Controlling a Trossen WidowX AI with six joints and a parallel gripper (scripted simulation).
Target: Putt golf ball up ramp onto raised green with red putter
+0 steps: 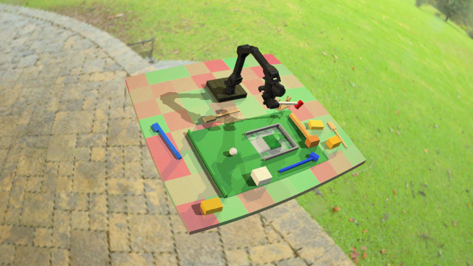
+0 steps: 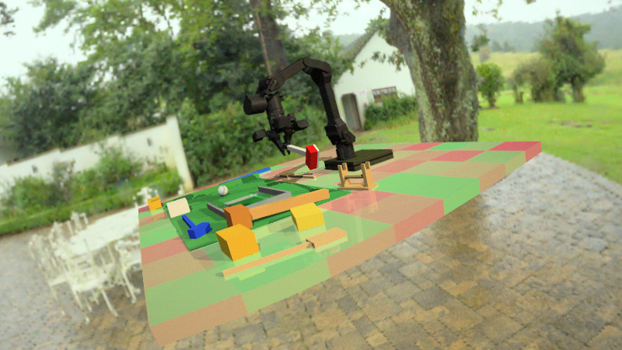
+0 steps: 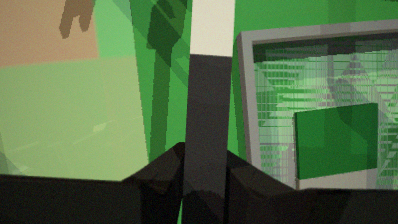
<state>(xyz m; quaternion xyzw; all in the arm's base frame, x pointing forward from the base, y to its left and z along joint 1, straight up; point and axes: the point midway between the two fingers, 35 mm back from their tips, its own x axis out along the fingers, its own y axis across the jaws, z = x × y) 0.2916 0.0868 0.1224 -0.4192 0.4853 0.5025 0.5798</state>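
Right now the red putter is 1 cm ahead of my gripper tip, 11 cm to the left of it and 2 cm above it. Also, from my gripper tip: green mat (19 cm ahead, 12 cm to the right, 12 cm below); white golf ball (18 cm ahead, 30 cm to the right, 10 cm below); wooden stand (10 cm behind, 22 cm to the left, 9 cm below).
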